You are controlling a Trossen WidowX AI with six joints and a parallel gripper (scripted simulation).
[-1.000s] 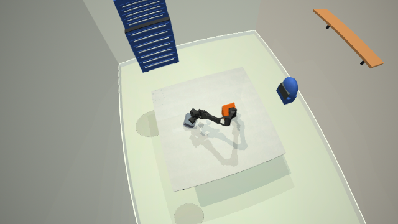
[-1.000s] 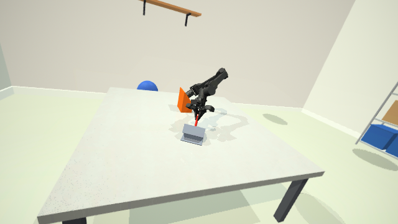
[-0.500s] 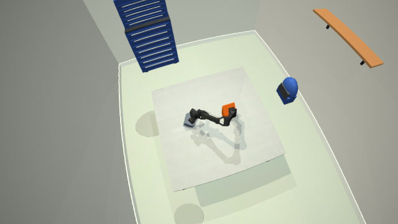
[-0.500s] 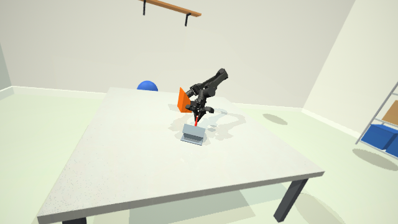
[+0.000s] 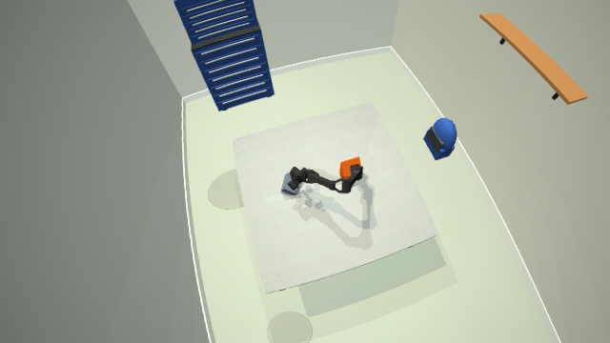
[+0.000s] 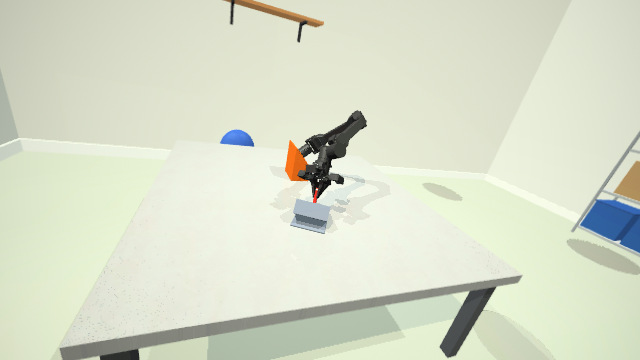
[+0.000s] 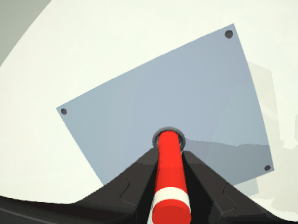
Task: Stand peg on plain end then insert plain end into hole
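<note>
Now: gripper tip 40 mm above the grey sloped panel, 20 mm short of it and 10 mm to the left of it. Round my gripper tip: red peg (10 mm to the left, 10 mm behind, 10 mm above).
</note>
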